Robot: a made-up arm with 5 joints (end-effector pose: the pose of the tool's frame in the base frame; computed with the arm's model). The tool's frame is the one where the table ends. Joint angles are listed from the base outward.
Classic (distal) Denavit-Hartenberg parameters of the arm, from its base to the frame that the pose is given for. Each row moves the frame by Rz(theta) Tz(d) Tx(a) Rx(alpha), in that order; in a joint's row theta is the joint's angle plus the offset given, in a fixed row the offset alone. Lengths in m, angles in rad.
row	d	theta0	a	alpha
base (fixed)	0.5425	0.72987	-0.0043	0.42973
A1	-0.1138	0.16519	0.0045	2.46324
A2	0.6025	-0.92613	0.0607	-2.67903
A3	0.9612	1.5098	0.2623	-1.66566
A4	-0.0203	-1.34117	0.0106	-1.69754
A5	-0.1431	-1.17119	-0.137	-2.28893
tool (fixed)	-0.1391	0.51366	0	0
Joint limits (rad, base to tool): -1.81..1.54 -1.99..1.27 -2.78..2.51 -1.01..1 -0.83..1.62
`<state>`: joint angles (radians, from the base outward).
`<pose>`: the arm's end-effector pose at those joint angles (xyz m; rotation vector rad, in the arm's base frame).
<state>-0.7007 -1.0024 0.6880 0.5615 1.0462</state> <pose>0.3030 0.2293 0.5598 -1.1657 -0.5446 -0.5149</pose>
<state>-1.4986 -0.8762 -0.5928 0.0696 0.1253</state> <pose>0.3507 0.1980 0.3326 -1.7542 0.8868 -1.9782</pose>
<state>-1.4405 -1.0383 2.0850 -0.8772 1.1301</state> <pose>0.4648 -0.1866 0.2261 -0.9477 -0.5344 1.1535</pose>
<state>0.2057 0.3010 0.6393 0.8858 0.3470</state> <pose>0.1846 0.1171 0.8138 -0.0675 -0.3016 -1.0462</pose>
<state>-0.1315 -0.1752 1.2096 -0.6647 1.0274</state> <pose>0.2870 -0.0573 0.6721 -1.6596 -0.7546 0.3104</pose>
